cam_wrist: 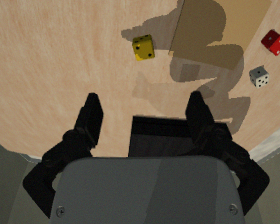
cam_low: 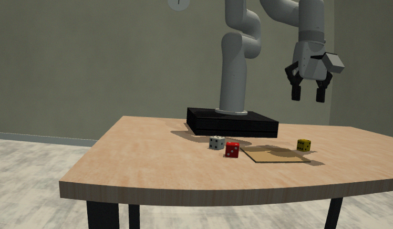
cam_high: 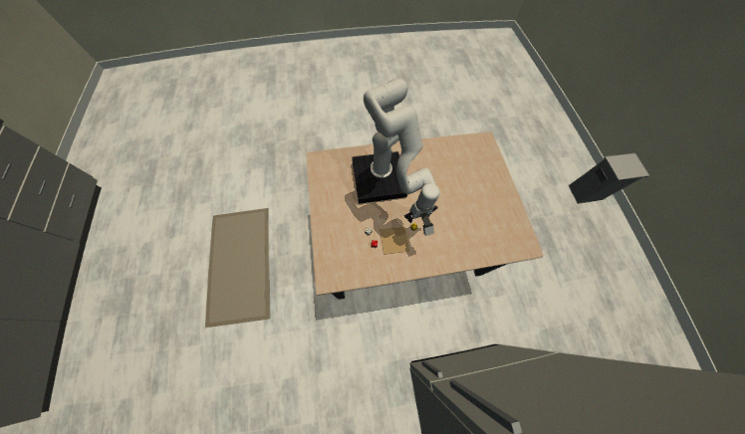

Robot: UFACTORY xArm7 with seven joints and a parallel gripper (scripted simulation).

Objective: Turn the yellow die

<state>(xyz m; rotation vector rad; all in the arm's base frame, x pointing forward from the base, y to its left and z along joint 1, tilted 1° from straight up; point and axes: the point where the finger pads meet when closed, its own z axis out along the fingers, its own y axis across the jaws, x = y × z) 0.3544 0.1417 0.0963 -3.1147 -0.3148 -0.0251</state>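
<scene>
My hand is 130 mm above the yellow die. The rest, counted from my hand: white die (250 mm to the right, 130 mm below); then red die (230 mm to the right, 130 mm below, 80 mm ahead); then tan mat (150 mm below, 110 mm to the right, 60 mm ahead).
</scene>
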